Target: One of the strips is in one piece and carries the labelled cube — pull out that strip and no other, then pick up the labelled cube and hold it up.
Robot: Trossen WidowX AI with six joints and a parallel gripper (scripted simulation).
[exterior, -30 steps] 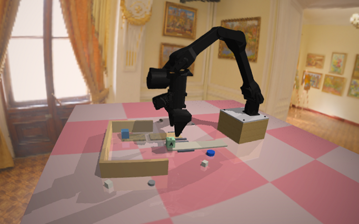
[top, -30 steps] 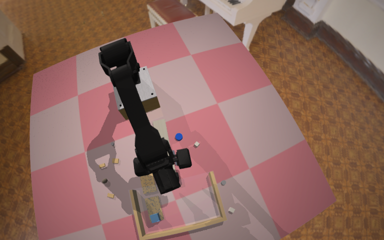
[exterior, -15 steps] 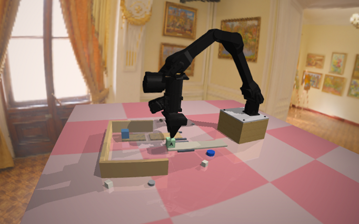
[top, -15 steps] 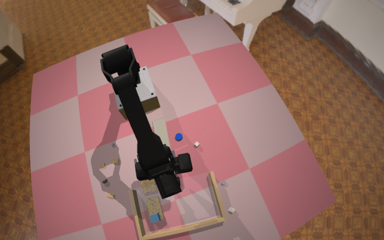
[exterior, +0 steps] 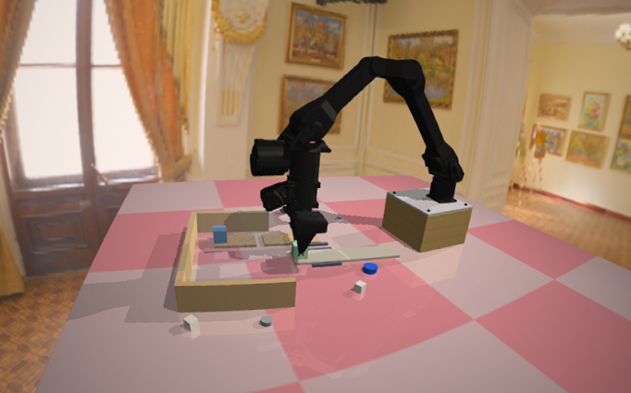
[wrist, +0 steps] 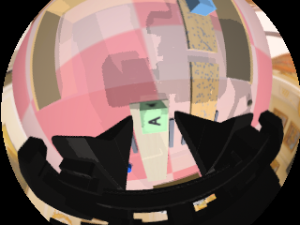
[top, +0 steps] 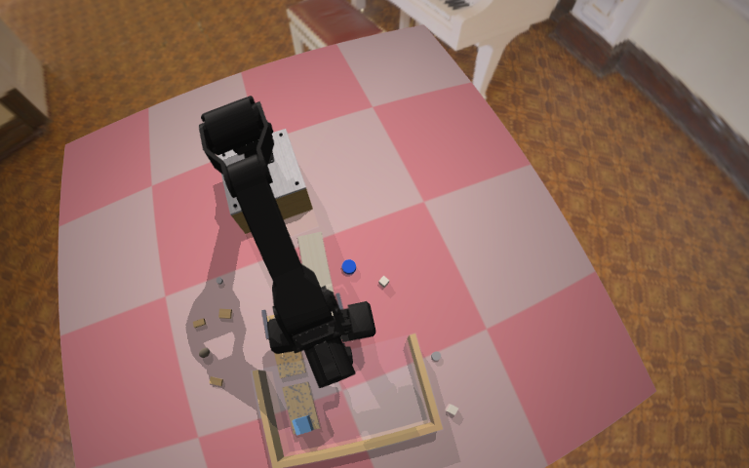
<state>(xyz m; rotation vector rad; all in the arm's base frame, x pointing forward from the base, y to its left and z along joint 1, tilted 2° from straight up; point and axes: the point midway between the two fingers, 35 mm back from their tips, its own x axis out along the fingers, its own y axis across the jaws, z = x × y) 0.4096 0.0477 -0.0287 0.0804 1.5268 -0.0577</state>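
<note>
The blue disc is 13 cm behind my gripper tip, 8 cm to the left of it and 2 cm below it. From my gripper tip the other things lie so: grey disc 10 cm ahead, 20 cm to the left, 2 cm below.
</note>
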